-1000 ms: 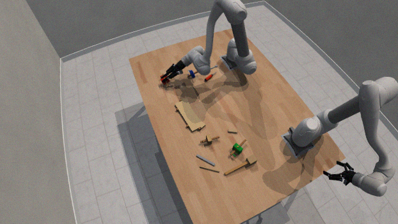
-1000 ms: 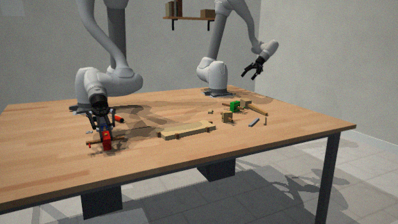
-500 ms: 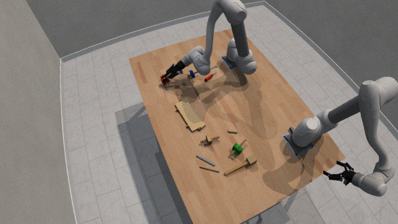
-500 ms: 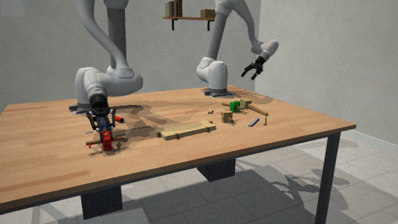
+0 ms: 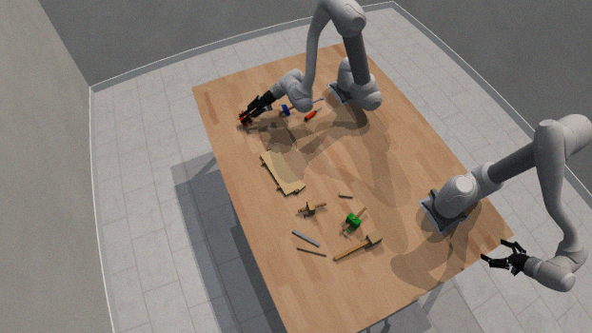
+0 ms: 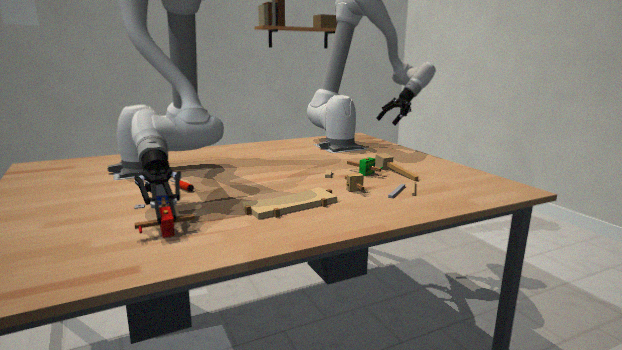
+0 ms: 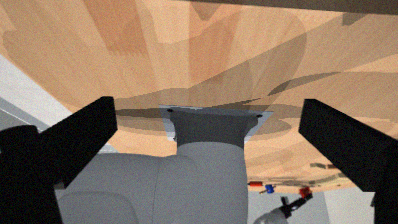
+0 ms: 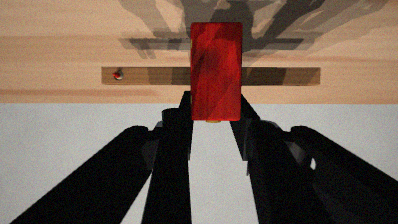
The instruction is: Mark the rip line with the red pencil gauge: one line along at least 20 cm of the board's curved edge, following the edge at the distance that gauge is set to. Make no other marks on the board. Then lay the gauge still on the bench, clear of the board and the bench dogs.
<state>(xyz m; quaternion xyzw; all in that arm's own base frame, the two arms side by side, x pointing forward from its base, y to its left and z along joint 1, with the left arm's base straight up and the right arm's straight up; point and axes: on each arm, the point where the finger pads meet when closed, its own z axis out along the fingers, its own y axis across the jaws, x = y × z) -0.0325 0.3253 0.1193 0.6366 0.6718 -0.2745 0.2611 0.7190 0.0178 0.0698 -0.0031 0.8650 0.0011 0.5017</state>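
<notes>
Now: right hand 20 mm above the red pencil gauge and 10 mm to the left of it. The rest, counted from my right hand: pale board: 410 mm to the left, 60 mm below, 40 mm behind; then red-handled screwdriver: 400 mm behind, 120 mm to the left, 60 mm below; then blue gauge: 260 mm behind, 50 mm below, 40 mm to the left.
</notes>
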